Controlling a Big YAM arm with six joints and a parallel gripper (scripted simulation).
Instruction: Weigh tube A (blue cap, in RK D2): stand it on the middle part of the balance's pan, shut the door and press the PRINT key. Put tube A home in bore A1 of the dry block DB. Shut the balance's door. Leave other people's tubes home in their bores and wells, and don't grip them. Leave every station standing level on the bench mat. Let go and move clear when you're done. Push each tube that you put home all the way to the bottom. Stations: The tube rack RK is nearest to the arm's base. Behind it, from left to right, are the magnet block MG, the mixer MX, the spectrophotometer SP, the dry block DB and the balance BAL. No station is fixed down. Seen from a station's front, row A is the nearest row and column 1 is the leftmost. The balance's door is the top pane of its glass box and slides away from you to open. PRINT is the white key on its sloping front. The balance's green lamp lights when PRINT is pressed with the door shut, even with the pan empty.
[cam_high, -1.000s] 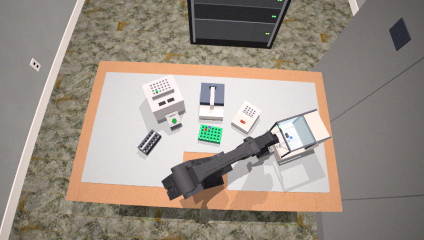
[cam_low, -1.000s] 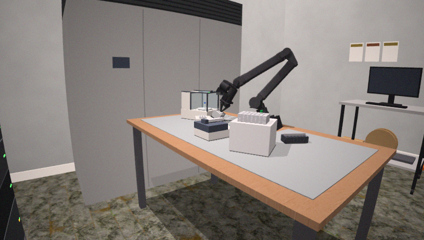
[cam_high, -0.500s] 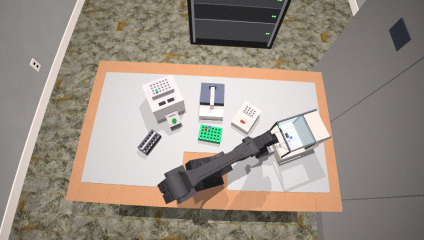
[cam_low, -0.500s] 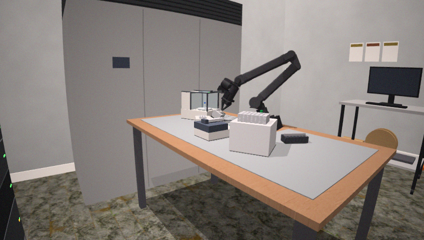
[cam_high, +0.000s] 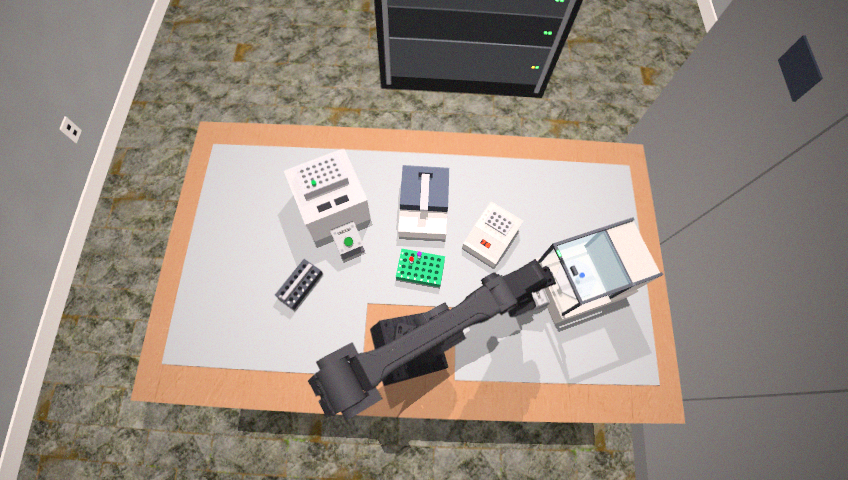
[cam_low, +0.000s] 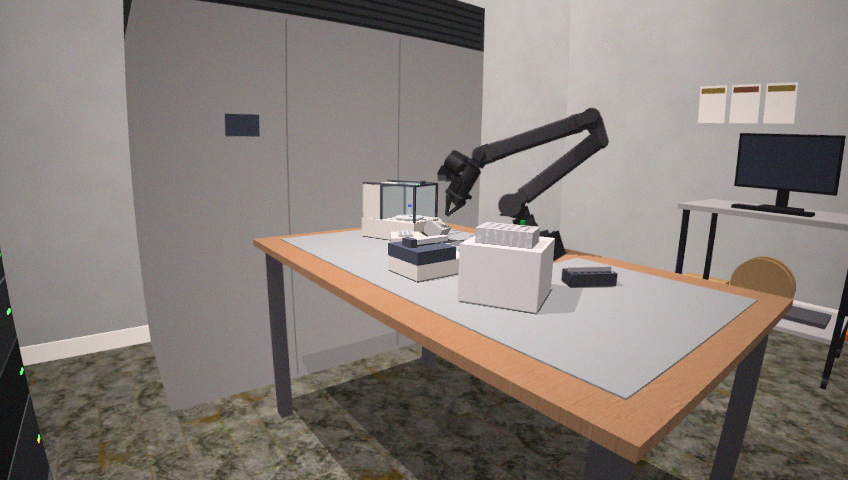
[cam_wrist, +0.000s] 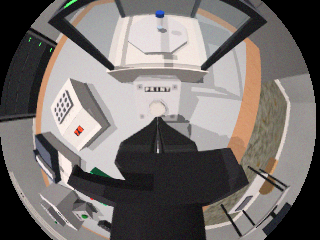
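Right now the white print key is 1 cm ahead of my hand, 2 cm to the right of it and 4 cm below it. Also, from my hand: balance door: 6 cm ahead, 13 cm to the right, 10 cm above; then green rack RK: 8 cm ahead, 28 cm to the left, 9 cm below; then dry block DB: 20 cm ahead, 8 cm to the left, 8 cm below.
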